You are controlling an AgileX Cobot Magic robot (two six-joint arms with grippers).
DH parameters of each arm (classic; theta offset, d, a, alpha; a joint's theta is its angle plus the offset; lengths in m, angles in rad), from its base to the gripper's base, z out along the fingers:
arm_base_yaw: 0 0.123 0 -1.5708
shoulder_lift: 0.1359 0 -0.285 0
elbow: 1.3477 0 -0.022 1.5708
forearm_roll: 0 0.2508 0 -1.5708
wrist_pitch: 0 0 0.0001 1.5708
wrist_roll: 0 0.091 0 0
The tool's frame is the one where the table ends.
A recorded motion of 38 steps. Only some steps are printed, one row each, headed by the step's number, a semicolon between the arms.
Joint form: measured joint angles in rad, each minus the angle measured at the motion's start. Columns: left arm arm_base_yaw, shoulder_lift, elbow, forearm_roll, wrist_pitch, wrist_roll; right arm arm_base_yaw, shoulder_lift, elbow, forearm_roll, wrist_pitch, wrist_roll.
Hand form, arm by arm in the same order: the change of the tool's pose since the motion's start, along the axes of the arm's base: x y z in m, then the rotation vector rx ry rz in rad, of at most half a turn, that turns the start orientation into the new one. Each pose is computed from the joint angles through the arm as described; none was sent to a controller.
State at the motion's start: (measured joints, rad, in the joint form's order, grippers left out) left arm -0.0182 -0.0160 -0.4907 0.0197 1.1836 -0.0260; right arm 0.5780 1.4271 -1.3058 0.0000 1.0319 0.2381
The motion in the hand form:
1: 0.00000 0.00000 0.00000 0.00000 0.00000 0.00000; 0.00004 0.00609 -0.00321 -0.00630 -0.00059 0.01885
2: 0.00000 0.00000 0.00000 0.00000 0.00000 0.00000; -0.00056 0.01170 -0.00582 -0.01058 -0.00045 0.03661
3: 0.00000 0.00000 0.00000 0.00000 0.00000 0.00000; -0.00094 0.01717 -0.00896 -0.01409 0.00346 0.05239
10: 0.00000 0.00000 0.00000 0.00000 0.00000 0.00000; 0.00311 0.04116 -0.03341 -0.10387 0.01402 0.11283
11: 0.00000 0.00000 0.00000 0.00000 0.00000 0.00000; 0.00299 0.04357 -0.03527 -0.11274 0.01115 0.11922
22: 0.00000 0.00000 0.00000 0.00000 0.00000 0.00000; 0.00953 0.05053 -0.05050 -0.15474 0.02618 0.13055
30: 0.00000 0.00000 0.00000 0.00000 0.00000 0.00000; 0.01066 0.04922 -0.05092 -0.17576 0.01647 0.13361
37: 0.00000 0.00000 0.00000 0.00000 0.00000 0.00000; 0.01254 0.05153 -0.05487 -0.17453 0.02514 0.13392
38: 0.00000 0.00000 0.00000 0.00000 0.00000 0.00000; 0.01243 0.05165 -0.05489 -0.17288 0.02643 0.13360
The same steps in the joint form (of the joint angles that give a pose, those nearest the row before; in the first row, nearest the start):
1: 0.0000 0.0000 0.0000 0.0000 0.0000 0.0000; 0.0186 0.0123 0.0000 -0.0056 -0.0093 0.0000
2: 0.0000 0.0000 0.0000 0.0000 0.0000 0.0000; 0.0361 0.0221 0.0000 -0.0090 -0.0165 0.0000
3: 0.0000 0.0000 0.0000 0.0000 0.0000 0.0000; 0.0518 0.0334 0.0000 -0.0097 -0.0226 0.0000
10: 0.0000 0.0000 0.0000 0.0000 0.0000 0.0000; 0.1229 0.1153 0.0000 -0.0854 -0.0413 0.0219
11: 0.0000 0.0000 0.0000 0.0000 0.0000 0.0000; 0.1313 0.1217 0.0000 -0.0957 -0.0441 0.0259
22: 0.0000 0.0000 0.0000 0.0000 0.0000 0.0000; 0.1402 0.1702 0.0000 -0.1217 -0.0543 0.0301
30: 0.0000 0.0000 0.0000 0.0000 0.0000 0.0000; 0.1402 0.1717 0.0000 -0.1445 -0.0506 0.0301
37: 0.0000 0.0000 0.0000 0.0000 0.0000 0.0000; 0.1401 0.1854 -0.0016 -0.1383 -0.0566 0.0300
38: 0.0000 0.0000 0.0000 0.0000 0.0000 0.0000; 0.1402 0.1854 -0.0016 -0.1362 -0.0566 0.0300

